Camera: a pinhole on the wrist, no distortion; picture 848 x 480 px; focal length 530.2 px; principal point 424.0 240.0 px. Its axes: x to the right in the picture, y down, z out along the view. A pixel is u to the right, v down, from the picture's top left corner.
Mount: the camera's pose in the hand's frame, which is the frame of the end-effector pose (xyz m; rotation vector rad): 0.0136 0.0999 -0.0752 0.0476 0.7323 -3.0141
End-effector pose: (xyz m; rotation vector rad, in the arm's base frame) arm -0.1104 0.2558 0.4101 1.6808 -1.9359 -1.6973
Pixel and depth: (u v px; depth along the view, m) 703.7 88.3 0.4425
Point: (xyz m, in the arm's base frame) -0.2542 0.6664 0.4003
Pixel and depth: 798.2 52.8 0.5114
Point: -0.2618 0.8122 0.4514
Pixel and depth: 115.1 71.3 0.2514
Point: -0.3328 0.2592 0.2952
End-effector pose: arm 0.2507 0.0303 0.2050 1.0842 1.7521 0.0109
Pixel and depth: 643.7 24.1 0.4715
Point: 0.6144 -0.2678 0.1774
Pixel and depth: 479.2 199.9 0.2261
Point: 0.3585 -0.0343 0.1591
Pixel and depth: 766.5 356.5 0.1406
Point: 0.2831 -0.0334 0.2510
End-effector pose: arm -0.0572 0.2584 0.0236 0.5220 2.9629 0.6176
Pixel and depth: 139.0 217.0 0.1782
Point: -0.1351 0.3523 -0.0480
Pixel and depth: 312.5 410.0 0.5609
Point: -0.2289 0.1616 -0.4181
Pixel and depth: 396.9 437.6 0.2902
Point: -0.1052 0.2069 -0.1503
